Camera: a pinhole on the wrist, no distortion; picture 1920 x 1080 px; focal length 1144.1 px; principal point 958.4 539.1 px. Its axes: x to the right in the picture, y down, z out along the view. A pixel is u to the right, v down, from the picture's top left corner.
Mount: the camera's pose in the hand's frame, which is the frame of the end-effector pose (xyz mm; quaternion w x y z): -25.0 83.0 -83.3 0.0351 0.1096 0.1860 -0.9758
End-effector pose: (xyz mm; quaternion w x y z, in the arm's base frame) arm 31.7 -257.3 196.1 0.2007 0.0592 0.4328 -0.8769
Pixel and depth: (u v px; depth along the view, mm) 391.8 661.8 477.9
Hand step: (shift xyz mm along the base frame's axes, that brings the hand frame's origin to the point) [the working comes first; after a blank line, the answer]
In the camera's frame: -236.7 51.3 477.9

-132.5 -262.7 305.9
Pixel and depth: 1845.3 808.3 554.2
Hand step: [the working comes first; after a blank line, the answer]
In the camera's frame: 429.6 130.4 554.2

409.2 86.0 508.0
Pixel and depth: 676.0 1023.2 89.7
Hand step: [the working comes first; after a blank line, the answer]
In the camera's frame: -22.1 38.0 89.7

21.2 5.1 -12.8
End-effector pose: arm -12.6 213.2 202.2 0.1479 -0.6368 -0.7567 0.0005
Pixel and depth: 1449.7 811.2 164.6
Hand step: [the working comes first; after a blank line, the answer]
In the camera's frame: 70.7 39.1 164.6

-6.0 -114.5 -58.7
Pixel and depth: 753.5 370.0 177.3
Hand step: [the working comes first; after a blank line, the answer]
In the camera's frame: -31.8 -26.2 177.3

24.6 -5.7 -105.2
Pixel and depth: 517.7 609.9 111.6
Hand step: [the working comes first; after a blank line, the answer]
In the camera's frame: -43.0 6.9 111.6

30.1 7.0 -32.1
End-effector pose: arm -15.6 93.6 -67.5 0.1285 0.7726 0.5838 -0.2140
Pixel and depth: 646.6 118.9 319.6
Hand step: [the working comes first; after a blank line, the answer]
In the camera's frame: -87.1 -117.4 319.6

20.3 -156.4 -230.2
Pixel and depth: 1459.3 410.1 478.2
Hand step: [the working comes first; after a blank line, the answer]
In the camera's frame: 209.4 -53.9 478.2

-181.0 -410.3 -120.3
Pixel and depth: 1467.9 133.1 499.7
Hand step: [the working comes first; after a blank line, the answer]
In the camera's frame: 222.5 -177.3 499.7

-97.2 -493.6 -163.9
